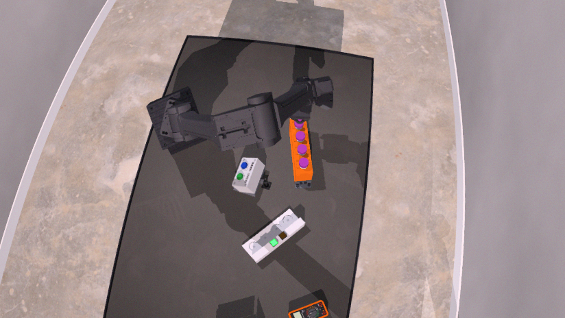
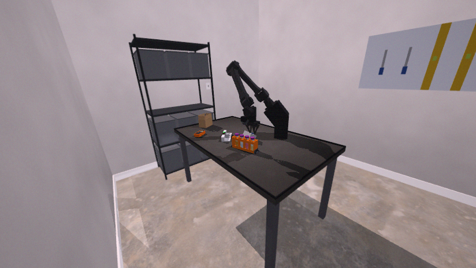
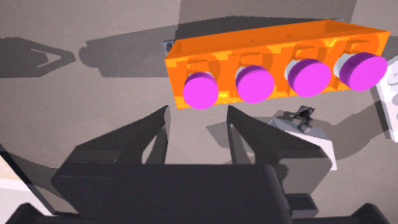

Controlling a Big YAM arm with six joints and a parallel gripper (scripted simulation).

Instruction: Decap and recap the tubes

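The blue key is 19 cm behind my hand, 16 cm to the right of it and 10 cm below it. The rest, counted from my hand: green key (20 cm behind, 20 cm to the right, 10 cm below); cap (2 cm ahead, 16 cm to the right, 5 cm below); key housing (18 cm behind, 18 cm to the right, 11 cm below).
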